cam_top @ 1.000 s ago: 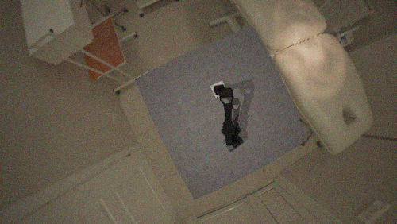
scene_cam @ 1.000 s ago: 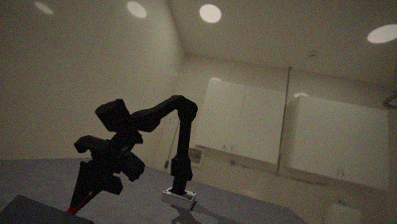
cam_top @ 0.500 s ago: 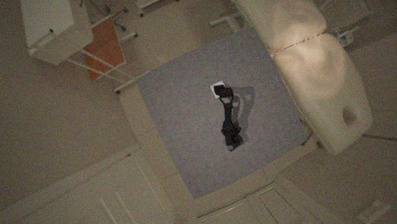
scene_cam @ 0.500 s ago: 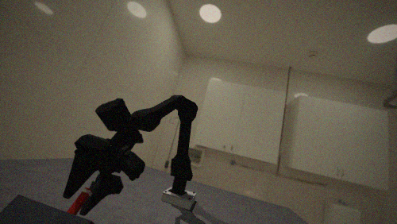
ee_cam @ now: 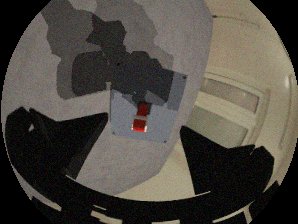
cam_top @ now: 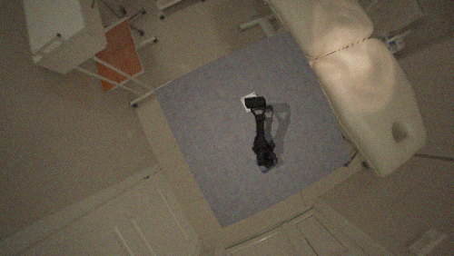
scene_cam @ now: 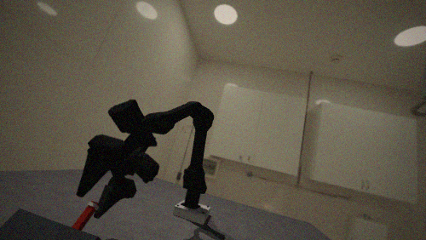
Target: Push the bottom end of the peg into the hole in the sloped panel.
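Right now my gripper tip is 10 mm above the red peg. From my gripper tip the other things lie so: grey sloped panel: 40 mm ahead, 20 mm to the left, 60 mm below.
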